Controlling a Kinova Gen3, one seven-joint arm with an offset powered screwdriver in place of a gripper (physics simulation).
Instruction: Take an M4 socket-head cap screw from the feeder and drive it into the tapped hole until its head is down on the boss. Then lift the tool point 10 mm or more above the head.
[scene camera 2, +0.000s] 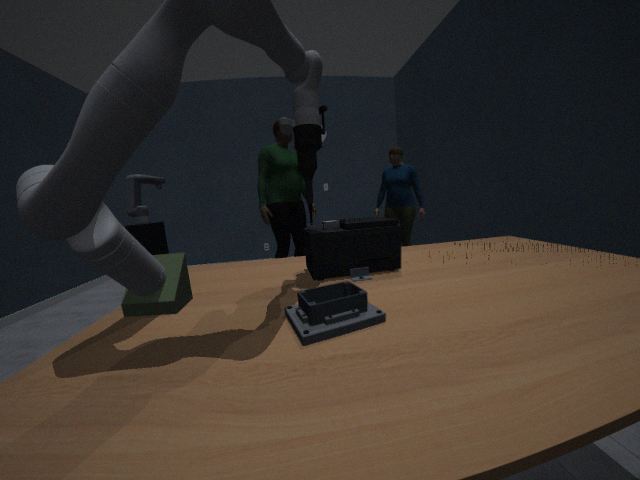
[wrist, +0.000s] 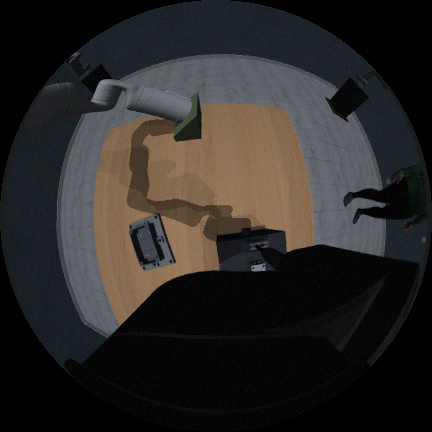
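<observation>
The screw feeder (scene camera 2: 354, 253) (wrist: 232, 255) is a black box standing on the table, with a small light block (scene camera 2: 330, 224) (wrist: 258, 267) on its top. My screwdriver (scene camera 2: 311, 222) (wrist: 256, 246) points down, with its thin tip at the feeder's top, near the edge on the arm's side. The tip is dark and small, so whether it touches the feeder or carries a screw cannot be told. A dark grey open-topped housing (scene camera 2: 330, 311) (wrist: 148, 242) sits on a flat grey plate (scene camera 2: 345, 326) (wrist: 167, 245) with corner holes. The tapped hole and its boss cannot be made out.
A small grey bracket (scene camera 2: 360, 275) lies on the table (scene camera 2: 439, 361) (wrist: 250, 160) in front of the feeder. The arm's green wedge base (scene camera 2: 178, 289) (wrist: 192, 125) stands at the table's left side in the scene view. Two people stand beyond the table.
</observation>
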